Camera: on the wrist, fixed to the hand. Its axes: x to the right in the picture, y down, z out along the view.
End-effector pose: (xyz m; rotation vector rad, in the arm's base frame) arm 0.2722 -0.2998 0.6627 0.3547 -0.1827 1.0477
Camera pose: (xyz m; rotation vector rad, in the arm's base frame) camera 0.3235 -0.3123 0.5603 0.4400 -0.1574 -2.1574
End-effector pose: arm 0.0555 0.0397 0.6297 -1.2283 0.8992 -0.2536
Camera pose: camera 0.0013 -0.0378 0.6954 1.3353 2.2054 1.6544
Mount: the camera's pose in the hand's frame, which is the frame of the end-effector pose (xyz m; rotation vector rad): -0.0171 -0.0706 -0.0894 0.1002 0.7776 3.0076
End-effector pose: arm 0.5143 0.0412 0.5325 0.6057 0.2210 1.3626
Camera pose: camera 0.5269 0.0437 0.4180 0.0680 0.1426 -1.7965
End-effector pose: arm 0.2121 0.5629 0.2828 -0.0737 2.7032 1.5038
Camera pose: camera 0.2321 0.4501 0.2712 -1.6203 -0.1326 0.0068
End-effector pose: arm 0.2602 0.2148 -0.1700 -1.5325 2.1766 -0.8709
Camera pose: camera 0.2646 0.2400 -0.0577 2.3719 1.6522 -0.0019
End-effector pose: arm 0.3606 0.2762 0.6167 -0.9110 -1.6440 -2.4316
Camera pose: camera 0.3099 0.2244 0.5272 -0.6670 0.5379 -0.0765
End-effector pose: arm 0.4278 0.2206 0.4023 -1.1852 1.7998 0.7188
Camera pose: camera 0.4664 0.1282 0.4593 -1.5659 -1.4549 -0.6745
